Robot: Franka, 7 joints.
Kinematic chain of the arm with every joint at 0, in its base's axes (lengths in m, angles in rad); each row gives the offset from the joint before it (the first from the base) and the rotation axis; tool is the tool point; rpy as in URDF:
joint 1: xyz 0 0 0.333 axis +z
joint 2: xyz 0 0 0 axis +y
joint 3: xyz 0 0 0.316 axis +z
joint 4: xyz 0.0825 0 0 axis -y
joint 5: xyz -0.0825 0 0.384 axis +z
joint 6: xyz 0 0 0 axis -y
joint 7: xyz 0.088 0 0 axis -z
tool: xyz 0 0 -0.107 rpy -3.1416 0 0
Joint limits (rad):
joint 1: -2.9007..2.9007
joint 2: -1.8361..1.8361
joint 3: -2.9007..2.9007
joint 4: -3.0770..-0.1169
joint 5: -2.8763..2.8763
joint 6: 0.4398..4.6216
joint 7: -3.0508..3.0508
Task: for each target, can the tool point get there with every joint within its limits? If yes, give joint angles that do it. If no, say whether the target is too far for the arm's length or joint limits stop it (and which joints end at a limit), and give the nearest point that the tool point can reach.
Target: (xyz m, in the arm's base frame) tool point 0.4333 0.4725 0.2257
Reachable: yes | joints 1.6172 1.1404 -0.8025 -1.8247 -2.1813 1.1197 1.1231
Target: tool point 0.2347 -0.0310 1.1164
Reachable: yes | joints -1.6816 0.0350 2.0245 -0.6331 -2.3403 1.4585 -0.9119
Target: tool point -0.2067 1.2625 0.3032
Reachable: no: too far | nearest point -0.1386 0.8464 0.3130 | short by 0.422 m
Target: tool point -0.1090 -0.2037 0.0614
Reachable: yes | joints -0.3943 -1.0463 -2.2221 -2.6766 -0.8140 1.8582 -1.1281
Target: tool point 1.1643 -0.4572 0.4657
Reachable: no: too far | nearest point 0.7941 -0.3118 0.4235 | short by 0.400 m
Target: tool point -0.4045 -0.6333 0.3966
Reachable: yes | joints -2.1647 1.0515 0.4433 -0.5803 -1.1125 1.1763 -1.3082
